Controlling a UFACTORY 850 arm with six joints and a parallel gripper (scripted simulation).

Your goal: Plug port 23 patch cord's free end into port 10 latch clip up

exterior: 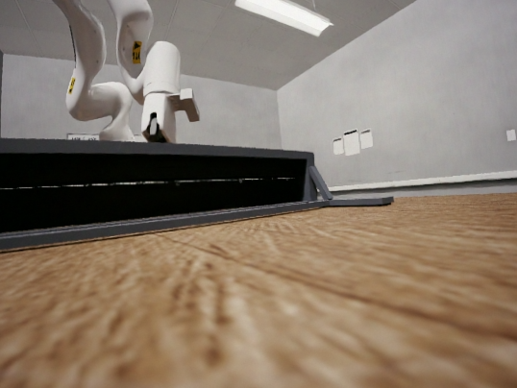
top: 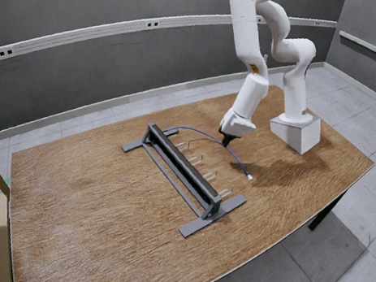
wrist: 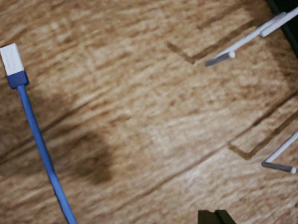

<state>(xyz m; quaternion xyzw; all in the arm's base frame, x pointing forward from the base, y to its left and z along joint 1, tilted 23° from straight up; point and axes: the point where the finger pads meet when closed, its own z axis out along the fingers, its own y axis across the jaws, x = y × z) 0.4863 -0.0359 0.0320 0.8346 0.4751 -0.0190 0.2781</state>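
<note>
Right now my hand is 30 mm past the plug, 150 mm to the right of it and 100 mm above it.
</note>
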